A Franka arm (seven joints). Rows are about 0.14 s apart.
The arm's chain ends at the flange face. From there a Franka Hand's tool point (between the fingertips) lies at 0.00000 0.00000 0.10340 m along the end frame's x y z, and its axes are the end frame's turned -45 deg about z.
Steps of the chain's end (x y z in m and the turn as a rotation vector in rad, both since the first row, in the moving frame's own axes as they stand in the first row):
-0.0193, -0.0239, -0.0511, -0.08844, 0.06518, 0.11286
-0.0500, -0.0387, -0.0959, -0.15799, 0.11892, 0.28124
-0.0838, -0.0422, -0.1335, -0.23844, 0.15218, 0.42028
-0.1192, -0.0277, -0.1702, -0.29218, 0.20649, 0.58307
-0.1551, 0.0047, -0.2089, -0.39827, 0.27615, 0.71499
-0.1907, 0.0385, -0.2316, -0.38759, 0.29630, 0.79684
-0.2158, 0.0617, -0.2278, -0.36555, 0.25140, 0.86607
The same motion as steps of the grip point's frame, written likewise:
0.0009, -0.0195, -0.0517, -0.10863, -0.01645, 0.11286
-0.0136, -0.0433, -0.0979, -0.19580, -0.02763, 0.28124
-0.0413, -0.0630, -0.1375, -0.27621, -0.06100, 0.42028
-0.0807, -0.0719, -0.1766, -0.35261, -0.06059, 0.58307
-0.1374, -0.0659, -0.2203, -0.47689, -0.08635, 0.71499
-0.1863, -0.0671, -0.2430, -0.48358, -0.06455, 0.79684
-0.2214, -0.0740, -0.2372, -0.43625, -0.08072, 0.86607

